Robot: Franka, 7 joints.
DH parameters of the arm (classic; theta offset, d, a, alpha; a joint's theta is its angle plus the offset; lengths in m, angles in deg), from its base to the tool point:
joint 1: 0 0.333 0 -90
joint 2: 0 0 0 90
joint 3: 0 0.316 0.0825 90
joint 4: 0 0 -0.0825 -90
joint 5: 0 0.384 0 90
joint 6: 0 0 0.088 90
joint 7: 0 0.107 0 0
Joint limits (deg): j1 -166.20..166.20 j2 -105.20..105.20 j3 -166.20..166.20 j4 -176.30..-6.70 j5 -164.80..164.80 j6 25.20..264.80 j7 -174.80..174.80
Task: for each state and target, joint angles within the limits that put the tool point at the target. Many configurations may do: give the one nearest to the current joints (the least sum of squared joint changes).
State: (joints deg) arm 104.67 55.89 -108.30 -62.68 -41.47 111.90 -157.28
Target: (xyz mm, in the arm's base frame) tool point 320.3 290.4 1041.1
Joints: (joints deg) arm 96.47 36.04 -117.64 -45.10 -43.95 125.20 -157.28
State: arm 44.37 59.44 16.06 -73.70 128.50 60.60 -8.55
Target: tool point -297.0 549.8 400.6
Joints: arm 75.99 46.64 42.89 -100.69 114.13 49.40 -8.55
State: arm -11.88 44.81 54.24 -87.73 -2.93 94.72 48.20
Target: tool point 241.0 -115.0 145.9
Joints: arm -42.46 29.80 18.85 -139.23 -12.16 66.98 48.20
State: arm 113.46 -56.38 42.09 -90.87 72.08 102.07 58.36
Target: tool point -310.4 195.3 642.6
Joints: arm 98.80 -48.40 25.11 -131.18 62.16 96.81 58.36
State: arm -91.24 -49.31 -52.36 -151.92 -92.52 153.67 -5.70
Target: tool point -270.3 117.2 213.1
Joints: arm -142.42 -37.45 -79.88 -169.29 -92.07 138.28 -5.70
